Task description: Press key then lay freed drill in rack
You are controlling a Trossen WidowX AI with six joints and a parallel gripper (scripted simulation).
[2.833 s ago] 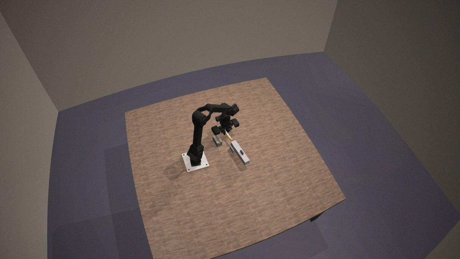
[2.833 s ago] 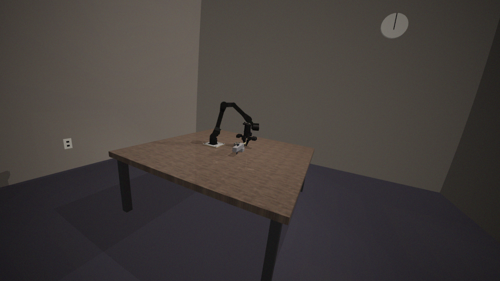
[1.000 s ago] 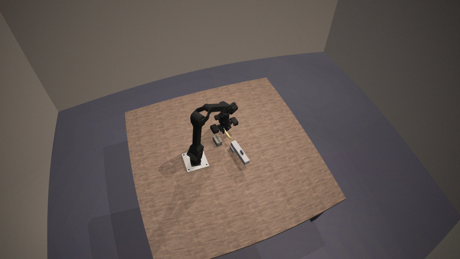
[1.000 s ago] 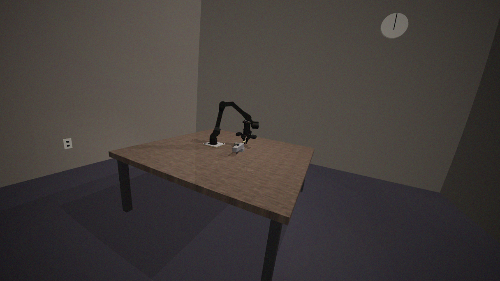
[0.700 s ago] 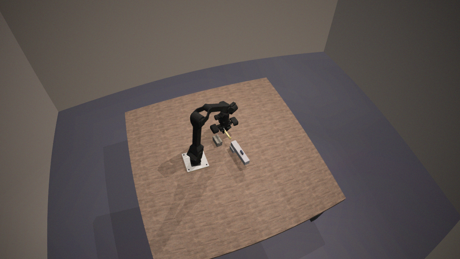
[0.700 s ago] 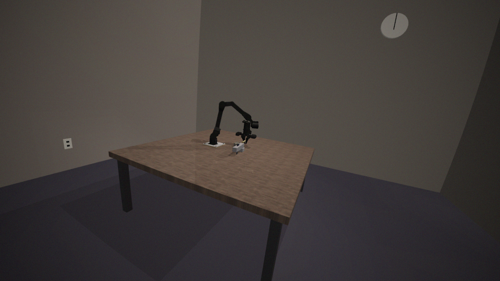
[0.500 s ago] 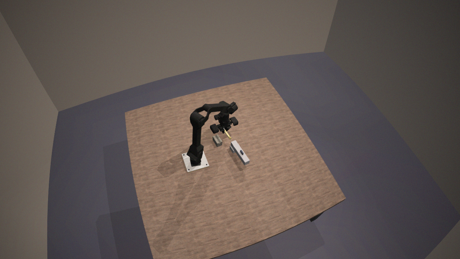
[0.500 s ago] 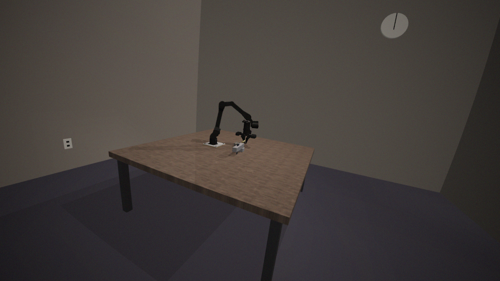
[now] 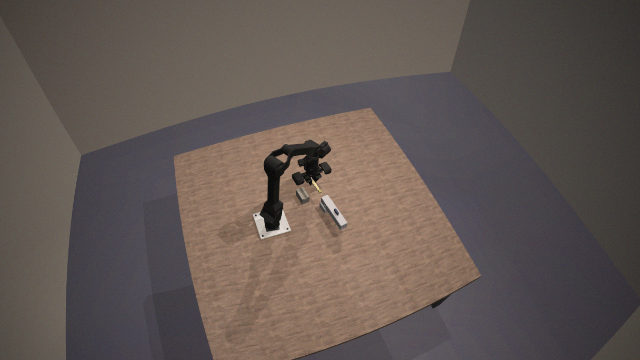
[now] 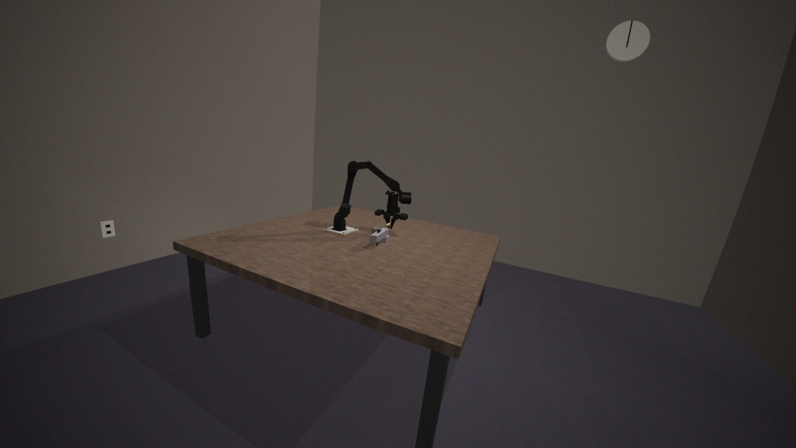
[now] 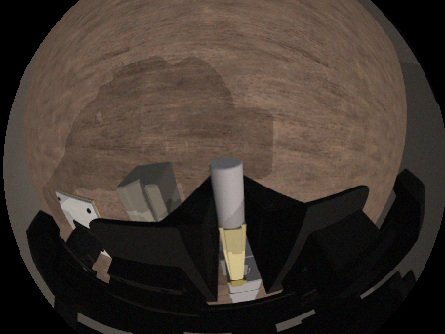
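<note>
Right now the yellow drill is 40 mm to the right of my gripper tip, 30 mm above it and 10 mm ahead of it. From my gripper tip the other things lie so: pale grey sleeve 190 mm to the right, 60 mm ahead, 10 mm above; then dark key 210 mm to the right, 70 mm ahead, 20 mm above; then grey rack 60 mm behind, 50 mm to the right, 20 mm below.
</note>
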